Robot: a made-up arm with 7 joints. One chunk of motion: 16 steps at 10 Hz.
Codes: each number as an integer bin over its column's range. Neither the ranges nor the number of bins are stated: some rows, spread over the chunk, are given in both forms.
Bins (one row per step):
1: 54 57 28 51 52 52
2: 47 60 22 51 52 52
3: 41 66 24 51 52 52
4: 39 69 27 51 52 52
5: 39 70 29 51 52 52
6: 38 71 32 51 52 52
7: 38 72 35 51 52 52
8: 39 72 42 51 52 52
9: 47 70 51 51 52 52
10: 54 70 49 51 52 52
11: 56 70 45 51 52 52
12: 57 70 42 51 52 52
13: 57 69 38 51 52 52
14: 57 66 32 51 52 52
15: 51 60 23 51 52 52
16: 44 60 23 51 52 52
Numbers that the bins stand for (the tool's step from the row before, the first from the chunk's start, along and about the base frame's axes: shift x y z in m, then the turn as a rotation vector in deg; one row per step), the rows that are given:
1: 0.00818 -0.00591 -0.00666 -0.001 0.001 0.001
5: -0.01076 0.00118 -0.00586 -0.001 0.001 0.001
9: -0.00066 0.00118 0.01170 -0.001 0.001 0.001
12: 0.01197 0.00118 0.00452 -0.001 0.001 0.001
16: -0.00444 -0.00427 -0.01065 -0.001 0.001 0.001
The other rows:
2: -0.00066 -0.00427 -0.01144 -0.001 0.001 0.001
3: -0.00823 -0.00100 -0.00985 -0.001 0.001 0.001
4: -0.01076 0.00064 -0.00745 -0.001 0.001 0.001
6: -0.01202 0.00173 -0.00346 -0.001 0.001 0.001
7: -0.01202 0.00227 -0.00107 -0.001 0.001 0.001
8: -0.01076 0.00227 0.00452 -0.001 0.001 0.001
10: 0.00818 0.00118 0.01010 -0.001 0.001 0.001
11: 0.01071 0.00118 0.00691 -0.001 0.001 0.001
13: 0.01197 0.00064 0.00132 -0.001 0.001 0.001
14: 0.01197 -0.00100 -0.00346 -0.001 0.001 0.001
15: 0.00439 -0.00427 -0.01065 -0.001 0.001 0.001

